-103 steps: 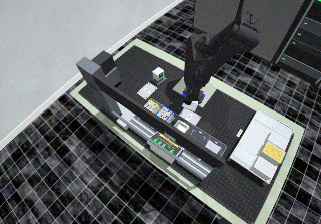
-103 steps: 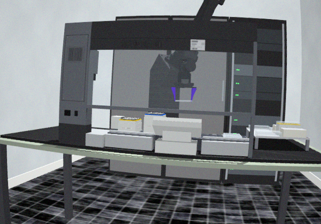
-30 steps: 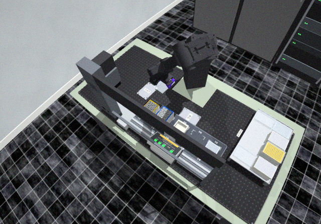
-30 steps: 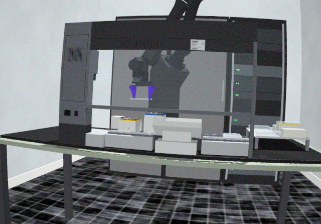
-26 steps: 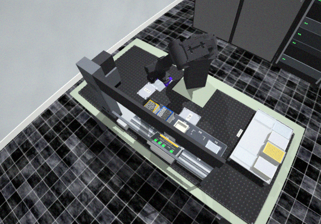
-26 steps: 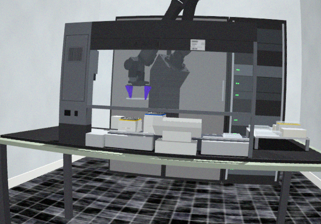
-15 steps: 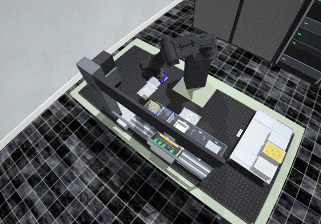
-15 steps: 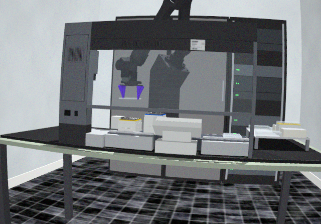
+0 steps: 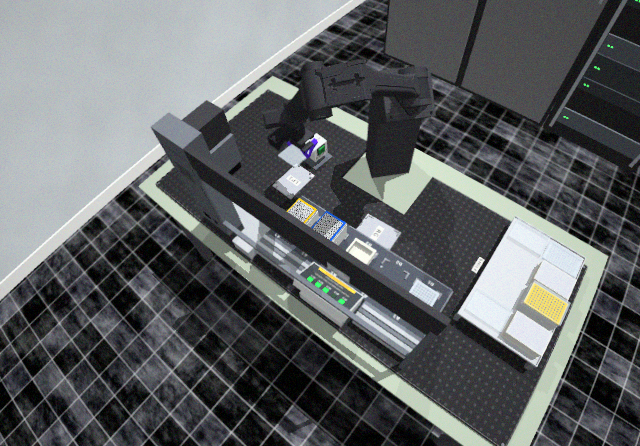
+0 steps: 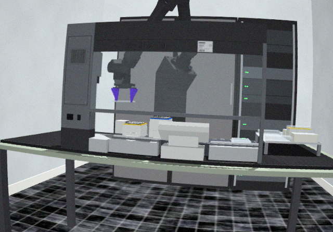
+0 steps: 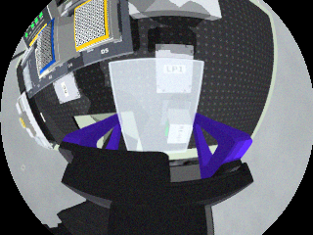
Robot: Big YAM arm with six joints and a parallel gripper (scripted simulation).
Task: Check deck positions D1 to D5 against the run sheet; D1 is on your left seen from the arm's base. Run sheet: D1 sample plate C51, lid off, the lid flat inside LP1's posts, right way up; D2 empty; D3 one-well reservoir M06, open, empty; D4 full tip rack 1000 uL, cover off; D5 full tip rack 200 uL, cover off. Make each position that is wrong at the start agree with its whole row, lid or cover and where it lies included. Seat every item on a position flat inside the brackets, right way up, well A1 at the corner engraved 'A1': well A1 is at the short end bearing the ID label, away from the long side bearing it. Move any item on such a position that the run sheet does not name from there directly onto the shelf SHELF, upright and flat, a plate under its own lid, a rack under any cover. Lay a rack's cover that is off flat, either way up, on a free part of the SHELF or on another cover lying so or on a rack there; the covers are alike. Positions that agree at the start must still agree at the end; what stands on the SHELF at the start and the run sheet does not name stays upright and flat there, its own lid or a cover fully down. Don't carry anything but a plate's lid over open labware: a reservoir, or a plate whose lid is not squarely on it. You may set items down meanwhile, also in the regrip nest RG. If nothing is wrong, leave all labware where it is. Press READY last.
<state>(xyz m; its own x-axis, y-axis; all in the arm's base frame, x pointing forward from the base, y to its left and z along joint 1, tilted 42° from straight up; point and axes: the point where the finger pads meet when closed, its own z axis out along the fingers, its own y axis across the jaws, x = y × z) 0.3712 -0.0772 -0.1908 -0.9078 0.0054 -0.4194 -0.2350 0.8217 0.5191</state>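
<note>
Right now the ready button box is 150 mm below my hand, 120 mm behind it and 70 mm to the right of it. Also, from my hand: blue-rimmed tip rack: 290 mm to the left, 100 mm below, 90 mm ahead; then clear plate lid: right at my hand; then yellow-rimmed tip rack: 180 mm to the left, 130 mm ahead, 120 mm below.
</note>
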